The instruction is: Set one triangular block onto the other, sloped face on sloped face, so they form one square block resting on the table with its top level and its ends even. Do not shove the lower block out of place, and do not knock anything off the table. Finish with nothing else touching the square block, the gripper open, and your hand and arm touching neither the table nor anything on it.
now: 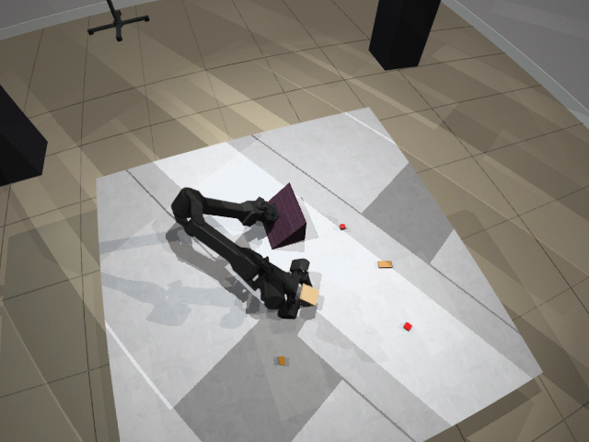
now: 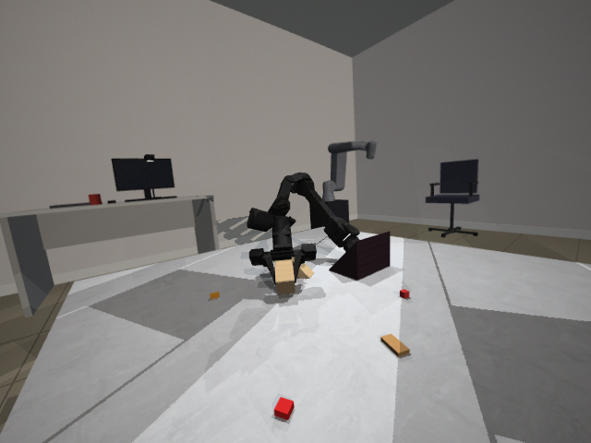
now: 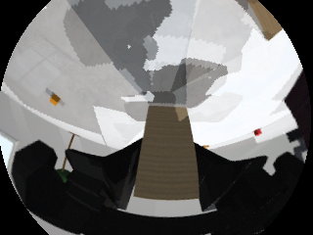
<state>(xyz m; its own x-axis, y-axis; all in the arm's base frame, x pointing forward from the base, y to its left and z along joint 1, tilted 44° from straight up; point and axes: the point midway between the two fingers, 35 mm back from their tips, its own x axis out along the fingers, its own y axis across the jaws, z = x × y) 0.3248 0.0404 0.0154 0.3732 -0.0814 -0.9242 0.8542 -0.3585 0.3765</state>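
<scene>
My gripper tip is 10 mm below the triangular block. From my gripper tip the other things lie so: orange block: 150 mm ahead, 140 mm to the right, 40 mm below; tan plank: 50 mm behind, 290 mm to the left, 40 mm below.
</scene>
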